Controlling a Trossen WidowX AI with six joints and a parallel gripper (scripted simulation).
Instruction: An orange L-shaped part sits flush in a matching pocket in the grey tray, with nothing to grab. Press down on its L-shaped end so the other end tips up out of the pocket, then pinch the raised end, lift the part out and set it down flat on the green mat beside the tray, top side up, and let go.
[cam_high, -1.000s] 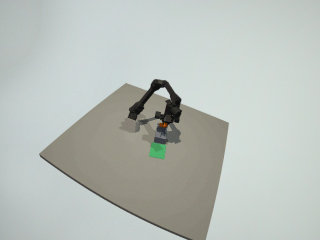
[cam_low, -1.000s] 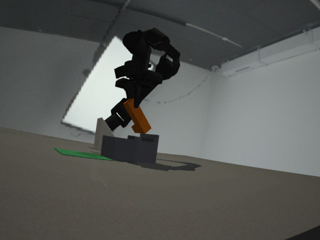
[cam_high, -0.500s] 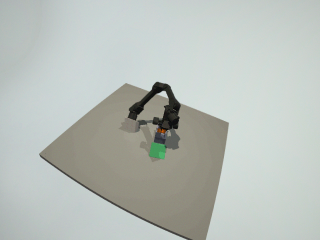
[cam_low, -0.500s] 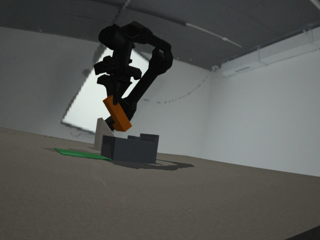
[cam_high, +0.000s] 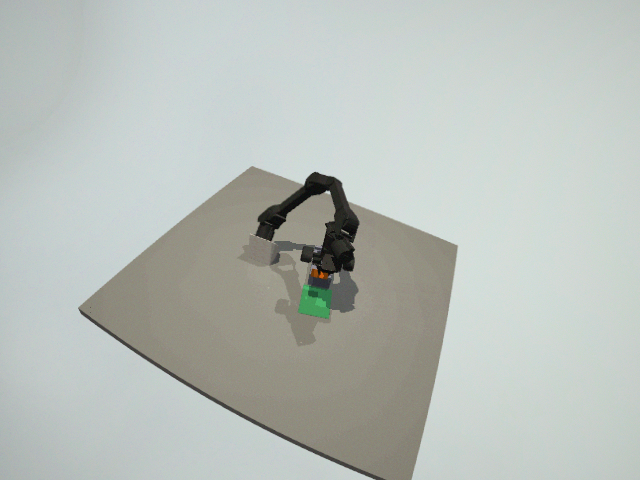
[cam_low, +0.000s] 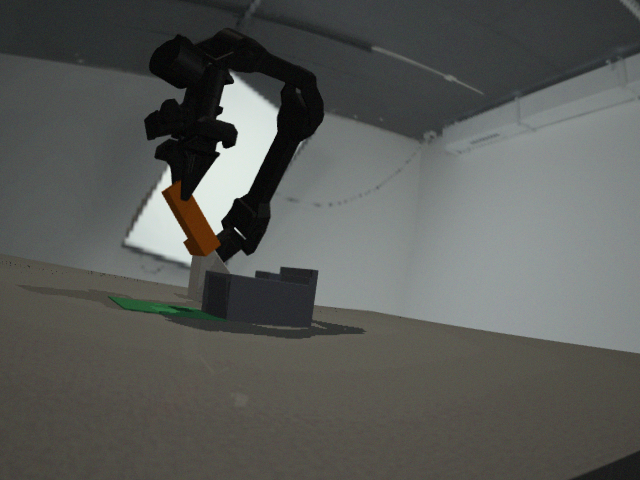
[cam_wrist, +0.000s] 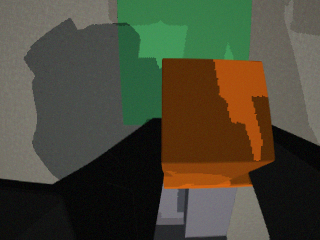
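Right now my gripper tip is 170 mm above the green mat. Round my gripper tip: orange L-shaped part (20 mm behind, 30 mm to the left, 30 mm below).
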